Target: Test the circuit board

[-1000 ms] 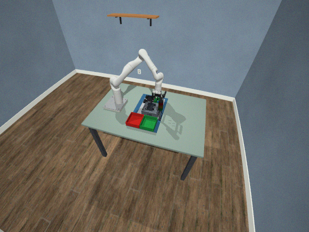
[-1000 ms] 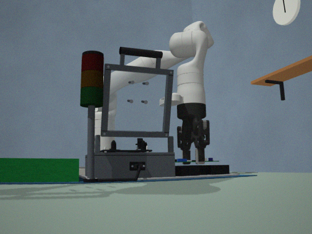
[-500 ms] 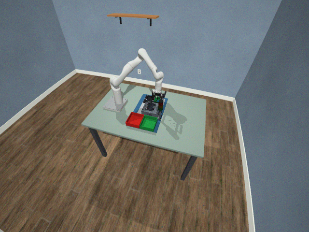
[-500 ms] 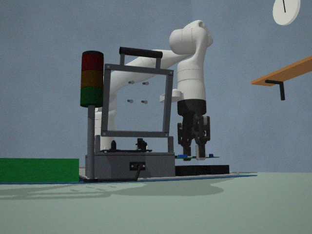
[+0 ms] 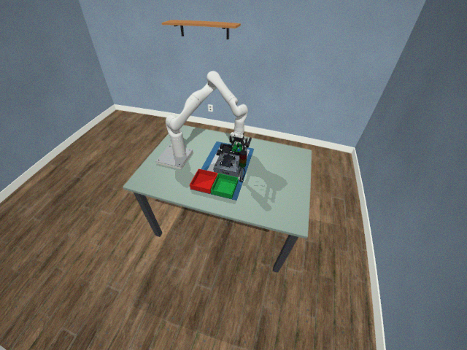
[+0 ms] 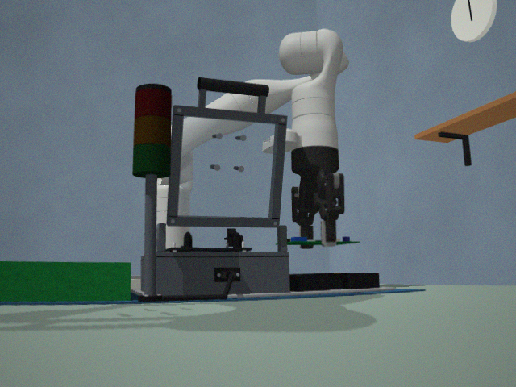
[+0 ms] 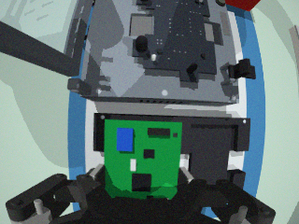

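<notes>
The clear lid lies 15 cm to the right of my hand, 12 cm ahead of it and 10 cm above it. Also, from my hand: red bin: 39 cm to the right, 7 cm behind, 6 cm below; then green bin: 36 cm to the right, 8 cm ahead, 6 cm below; then green circuit board: right at my hand.
</notes>
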